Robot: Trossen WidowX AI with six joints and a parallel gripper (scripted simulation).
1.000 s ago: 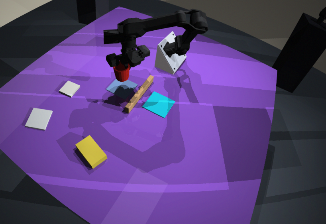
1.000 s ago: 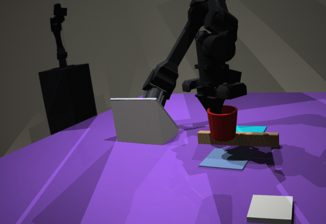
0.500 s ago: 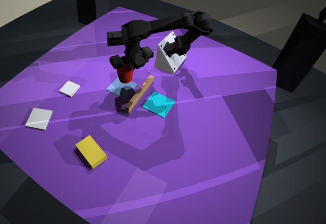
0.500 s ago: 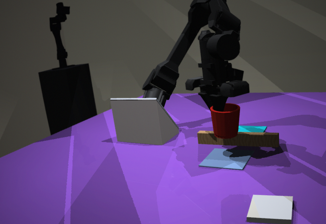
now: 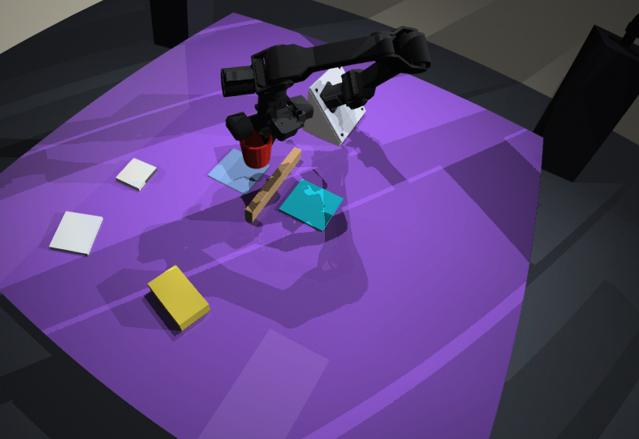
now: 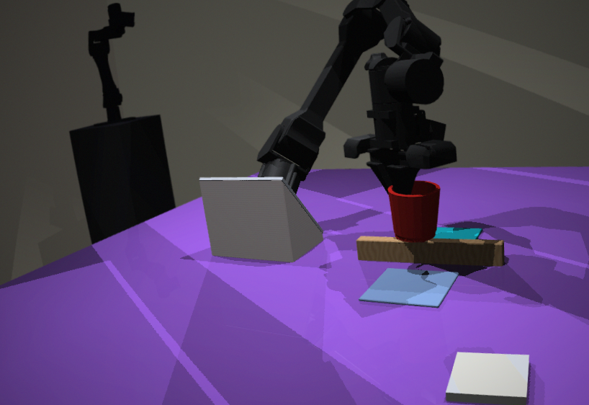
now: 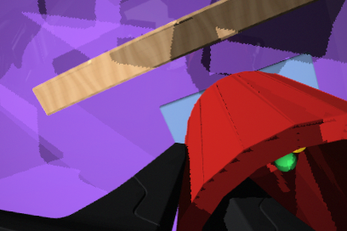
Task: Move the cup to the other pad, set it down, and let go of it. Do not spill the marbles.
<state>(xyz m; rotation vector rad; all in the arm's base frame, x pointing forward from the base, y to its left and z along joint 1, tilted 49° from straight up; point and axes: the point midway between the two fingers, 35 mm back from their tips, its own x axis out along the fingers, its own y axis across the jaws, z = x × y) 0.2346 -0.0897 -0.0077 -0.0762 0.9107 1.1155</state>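
Now: gripper tip 40 mm to the left of the green marble, 30 mm short of it and 20 mm above it. Round my gripper tip: wooden bar 90 mm below, 30 mm to the left, 30 mm ahead; then cyan pad 130 mm to the left, 110 mm below, 40 mm ahead; then red cup 20 mm to the right, 20 mm ahead.
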